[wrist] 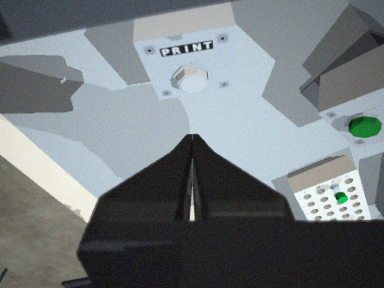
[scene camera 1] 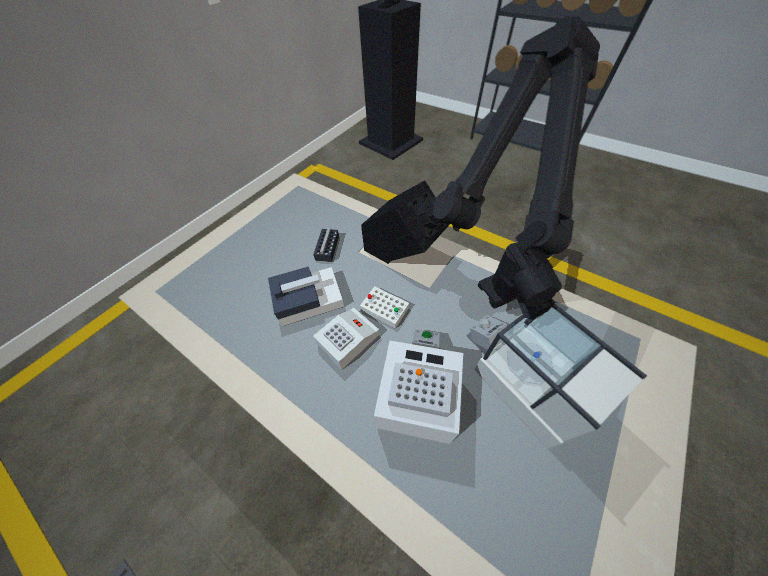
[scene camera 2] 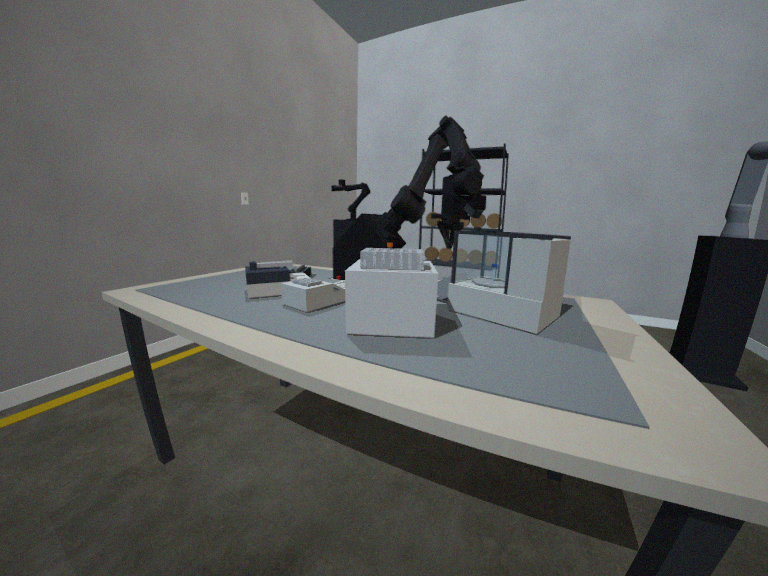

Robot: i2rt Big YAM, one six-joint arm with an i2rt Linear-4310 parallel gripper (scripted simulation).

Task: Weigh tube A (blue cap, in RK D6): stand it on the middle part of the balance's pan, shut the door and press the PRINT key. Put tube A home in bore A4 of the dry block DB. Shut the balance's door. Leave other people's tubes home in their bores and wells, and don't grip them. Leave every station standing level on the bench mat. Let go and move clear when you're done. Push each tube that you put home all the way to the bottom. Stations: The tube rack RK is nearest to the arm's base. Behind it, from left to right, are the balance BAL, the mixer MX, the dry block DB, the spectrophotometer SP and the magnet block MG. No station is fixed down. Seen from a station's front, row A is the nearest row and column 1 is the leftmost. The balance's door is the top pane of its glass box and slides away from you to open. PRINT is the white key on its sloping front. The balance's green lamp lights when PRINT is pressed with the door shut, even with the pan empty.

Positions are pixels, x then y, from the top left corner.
balance: wrist; scene camera 1; scene camera 2 502,277
same spot on mixer block: (scene camera 2: 370,258) = (scene camera 1: 397,404)
same spot on balance: (wrist: 166,44) = (scene camera 1: 499,327)
